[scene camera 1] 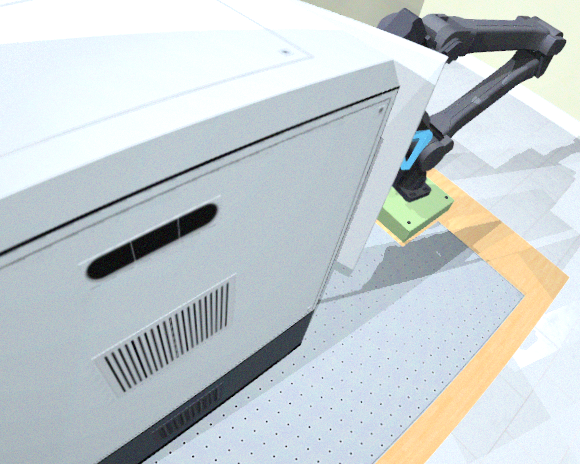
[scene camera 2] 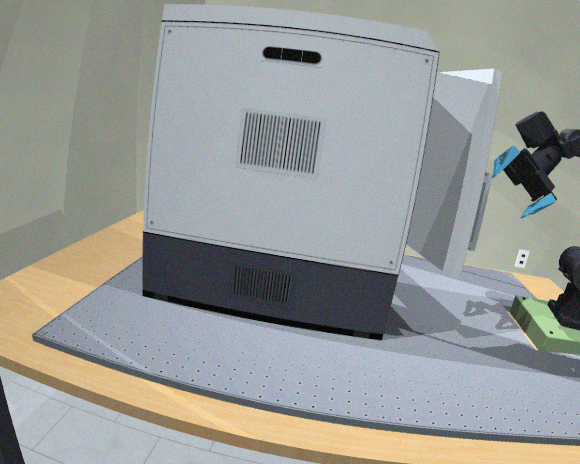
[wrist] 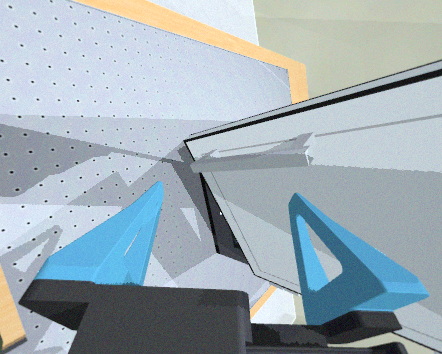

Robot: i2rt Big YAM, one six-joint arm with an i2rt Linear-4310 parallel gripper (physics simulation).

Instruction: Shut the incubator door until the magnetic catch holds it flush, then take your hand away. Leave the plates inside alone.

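Pixels of known places: gripper, between the fingertips: [scene camera 2: 508, 196] [wrist: 228, 192]; arm's base, origin of its link: [scene camera 1: 404, 182] [scene camera 2: 568, 317].
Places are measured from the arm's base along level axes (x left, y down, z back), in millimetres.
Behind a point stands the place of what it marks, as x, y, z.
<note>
The incubator [scene camera 1: 170, 175] @[272, -488, -685] [scene camera 2: 285, 200] @[270, -200, -677] is a large pale cabinet with a dark base, which also shows in the wrist view [wrist: 223, 215] @[60, -109, -422]. Its door [scene camera 1: 370, 210] @[192, -246, -374] [scene camera 2: 447, 125] @[102, -374, -423] [wrist: 370, 200] @[107, -330, -397] stands ajar, angled out from the cabinet's front. The bar handle [scene camera 2: 479, 215] @[158, -222, -336] [wrist: 255, 162] @[149, -255, -329] is on the door's outer face. My gripper [scene camera 2: 508, 196] @[128, -266, -279] [wrist: 228, 192] @[128, -266, -279] is open and empty, outside the door near the handle. In scene camera 2 one fingertip overlaps the door's outer edge; I cannot tell whether it touches. In scene camera 1 the door partly hides the gripper. The plates inside are hidden.
The arm's green base block [scene camera 1: 417, 212] @[93, 2, -40] [scene camera 2: 542, 325] @[80, 0, -100] stands beyond the door side of the incubator. The perforated board [scene camera 1: 400, 340] @[321, 32, -289] [scene camera 2: 300, 365] @[377, 32, -588] [wrist: 100, 75] @[326, 32, -281] lies under the incubator on a wooden table [scene camera 1: 500, 325] @[412, 32, -62] [scene camera 2: 60, 355] @[547, 45, -932]. A wall outlet [scene camera 2: 522, 258] is behind.
</note>
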